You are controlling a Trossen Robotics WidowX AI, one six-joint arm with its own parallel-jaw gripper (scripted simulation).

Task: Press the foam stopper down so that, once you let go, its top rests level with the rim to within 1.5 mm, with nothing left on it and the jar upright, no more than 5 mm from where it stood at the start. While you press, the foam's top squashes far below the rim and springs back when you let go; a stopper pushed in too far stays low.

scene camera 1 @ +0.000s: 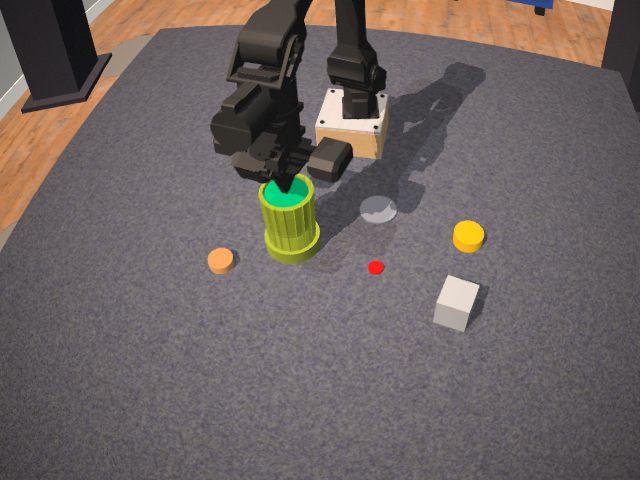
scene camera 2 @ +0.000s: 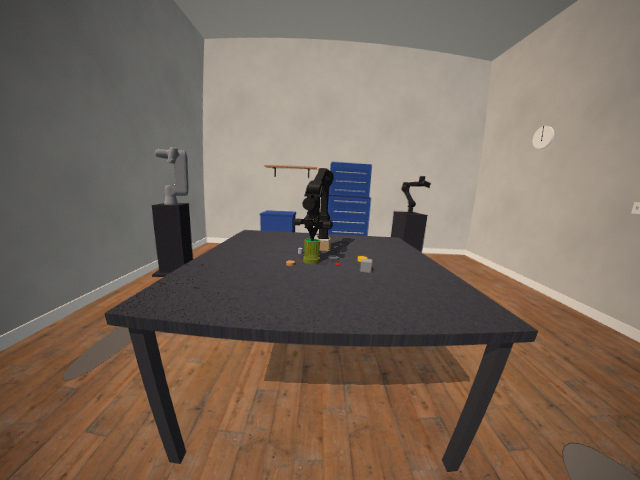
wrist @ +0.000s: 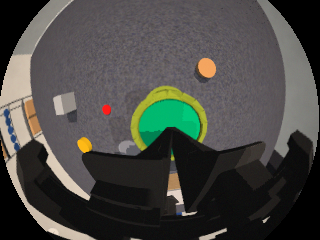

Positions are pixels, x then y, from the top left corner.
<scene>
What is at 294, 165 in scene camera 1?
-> My gripper.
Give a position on a yellow puck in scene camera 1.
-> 468, 236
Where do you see a green foam stopper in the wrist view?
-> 168, 112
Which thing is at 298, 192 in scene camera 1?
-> A green foam stopper.
</scene>
